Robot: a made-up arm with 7 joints.
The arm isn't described. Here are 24 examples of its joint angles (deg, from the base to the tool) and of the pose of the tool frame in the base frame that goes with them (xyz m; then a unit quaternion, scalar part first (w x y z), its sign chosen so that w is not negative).
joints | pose
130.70 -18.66 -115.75 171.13 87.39 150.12 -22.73 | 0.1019 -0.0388 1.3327 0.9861 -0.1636 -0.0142 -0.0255
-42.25 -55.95 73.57 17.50 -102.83 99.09 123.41 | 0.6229 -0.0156 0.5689 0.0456 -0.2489 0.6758 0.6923
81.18 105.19 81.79 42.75 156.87 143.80 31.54 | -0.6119 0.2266 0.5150 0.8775 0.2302 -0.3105 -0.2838
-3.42 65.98 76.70 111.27 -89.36 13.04 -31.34 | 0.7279 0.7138 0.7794 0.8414 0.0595 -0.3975 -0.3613
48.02 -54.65 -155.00 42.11 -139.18 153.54 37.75 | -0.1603 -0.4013 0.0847 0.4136 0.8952 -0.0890 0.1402
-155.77 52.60 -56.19 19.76 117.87 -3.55 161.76 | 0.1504 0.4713 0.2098 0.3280 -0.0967 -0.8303 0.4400
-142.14 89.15 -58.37 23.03 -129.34 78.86 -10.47 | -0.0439 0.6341 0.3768 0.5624 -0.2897 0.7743 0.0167
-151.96 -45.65 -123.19 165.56 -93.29 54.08 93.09 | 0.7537 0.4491 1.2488 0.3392 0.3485 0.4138 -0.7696
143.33 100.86 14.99 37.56 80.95 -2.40 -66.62 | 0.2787 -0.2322 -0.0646 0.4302 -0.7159 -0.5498 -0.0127
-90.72 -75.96 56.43 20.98 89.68 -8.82 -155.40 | 0.2860 -0.5083 0.7794 0.0451 -0.7077 -0.4183 -0.5676
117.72 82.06 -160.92 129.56 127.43 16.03 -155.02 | -0.2017 0.7707 1.2743 0.1055 0.3013 -0.9333 -0.1643
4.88 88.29 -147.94 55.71 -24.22 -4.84 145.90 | 0.1507 -0.4947 1.2891 0.2763 -0.5826 0.4959 0.5817
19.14 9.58 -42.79 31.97 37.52 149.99 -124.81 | 0.3139 -0.0650 0.3629 0.7713 0.1145 0.6159 0.1122
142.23 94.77 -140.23 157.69 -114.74 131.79 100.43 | -0.8004 0.4746 0.6239 0.1694 -0.9667 -0.1833 -0.0568
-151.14 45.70 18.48 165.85 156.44 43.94 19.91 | -0.7331 -0.4212 1.2840 0.3638 0.9078 -0.0238 -0.2074
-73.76 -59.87 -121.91 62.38 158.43 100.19 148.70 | -0.7936 0.1415 0.3290 0.8292 0.2441 0.4781 0.1553
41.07 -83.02 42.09 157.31 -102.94 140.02 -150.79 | -0.5103 -0.5973 0.7524 0.4287 -0.2675 -0.6670 -0.5476
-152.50 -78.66 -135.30 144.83 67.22 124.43 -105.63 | 0.5486 0.6640 0.5728 0.8044 0.2834 0.3204 0.4124
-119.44 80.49 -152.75 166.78 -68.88 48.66 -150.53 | -0.5012 -0.9386 0.8330 0.1688 0.0383 0.6426 0.7464
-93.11 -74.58 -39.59 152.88 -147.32 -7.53 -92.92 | -0.1203 0.8497 1.0951 0.5192 0.6368 -0.5456 -0.1652
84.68 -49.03 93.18 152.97 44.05 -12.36 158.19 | -0.1933 -0.6940 1.3322 0.0135 0.9220 -0.2099 -0.3251
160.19 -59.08 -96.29 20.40 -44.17 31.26 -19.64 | -0.1834 0.6024 0.2660 0.9066 -0.4029 0.0275 0.1224
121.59 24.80 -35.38 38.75 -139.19 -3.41 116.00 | 0.0258 0.4071 0.0262 0.8659 -0.3755 -0.2742 -0.1843
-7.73 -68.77 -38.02 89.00 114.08 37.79 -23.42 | -0.1963 -0.5354 1.2989 0.4835 0.8213 0.2319 -0.1948
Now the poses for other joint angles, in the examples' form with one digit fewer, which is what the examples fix.
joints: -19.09 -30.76 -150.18 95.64 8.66 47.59 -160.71
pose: -0.939 -0.098 0.538 0.081 -0.550 0.247 -0.794
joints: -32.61 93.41 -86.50 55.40 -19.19 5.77 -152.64
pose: -0.408 -0.747 0.498 0.570 -0.662 0.409 0.264
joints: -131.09 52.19 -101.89 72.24 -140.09 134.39 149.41
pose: -0.582 0.294 1.004 0.189 0.912 0.358 -0.062
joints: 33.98 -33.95 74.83 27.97 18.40 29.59 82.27
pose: -0.002 0.699 0.313 0.533 -0.282 0.285 -0.745
